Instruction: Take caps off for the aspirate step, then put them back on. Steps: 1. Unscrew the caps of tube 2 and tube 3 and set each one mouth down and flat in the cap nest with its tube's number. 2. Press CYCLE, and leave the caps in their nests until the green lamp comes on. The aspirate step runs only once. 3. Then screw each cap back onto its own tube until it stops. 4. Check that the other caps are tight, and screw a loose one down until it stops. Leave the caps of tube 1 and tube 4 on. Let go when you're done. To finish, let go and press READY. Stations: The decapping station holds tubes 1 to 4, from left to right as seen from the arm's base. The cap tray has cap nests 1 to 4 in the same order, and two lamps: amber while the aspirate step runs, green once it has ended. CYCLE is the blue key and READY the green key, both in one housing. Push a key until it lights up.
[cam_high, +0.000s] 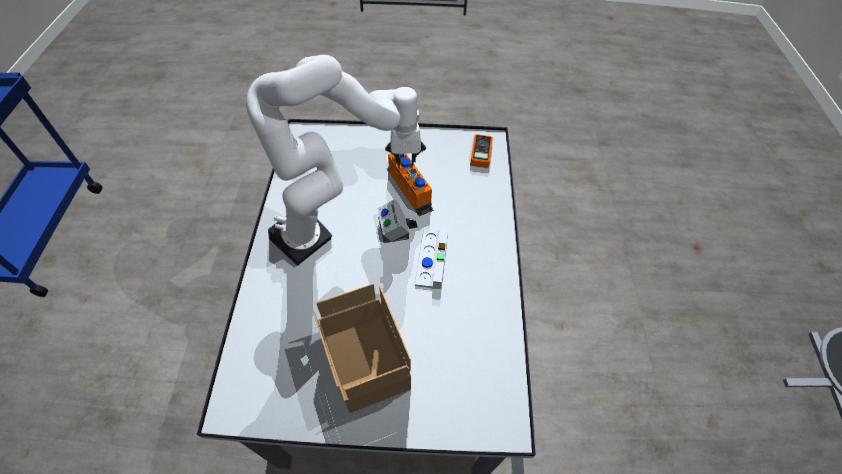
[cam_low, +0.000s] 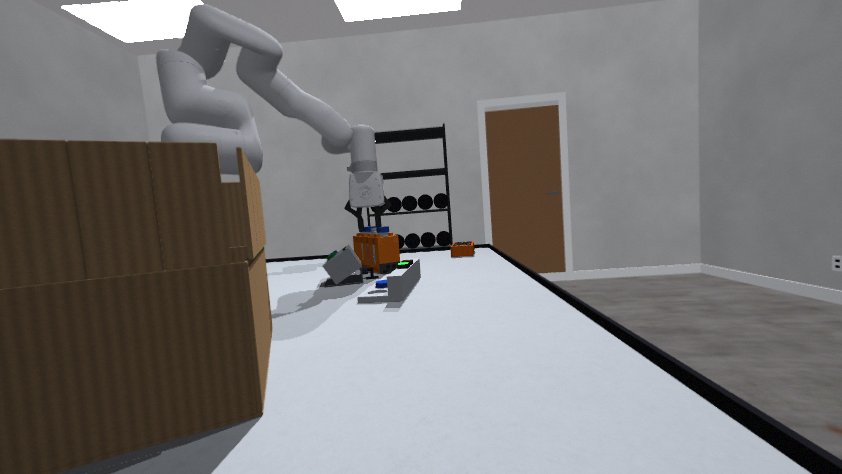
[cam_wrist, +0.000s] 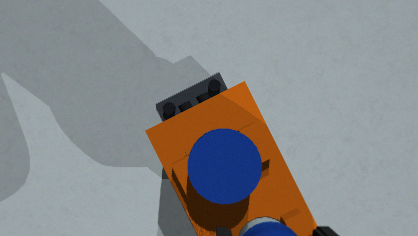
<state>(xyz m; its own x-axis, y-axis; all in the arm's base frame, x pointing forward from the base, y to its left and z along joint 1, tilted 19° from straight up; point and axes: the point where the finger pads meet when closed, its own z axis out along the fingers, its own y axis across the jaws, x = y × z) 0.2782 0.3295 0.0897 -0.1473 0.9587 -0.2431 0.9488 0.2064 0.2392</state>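
Right now my hand is 2 cm above the blue cap. Also, from my hand: green key: 3 cm behind, 23 cm to the right, 6 cm below; then blue key: 5 cm behind, 19 cm to the right, 6 cm below; then grey key housing: 2 cm behind, 21 cm to the right, 8 cm below.
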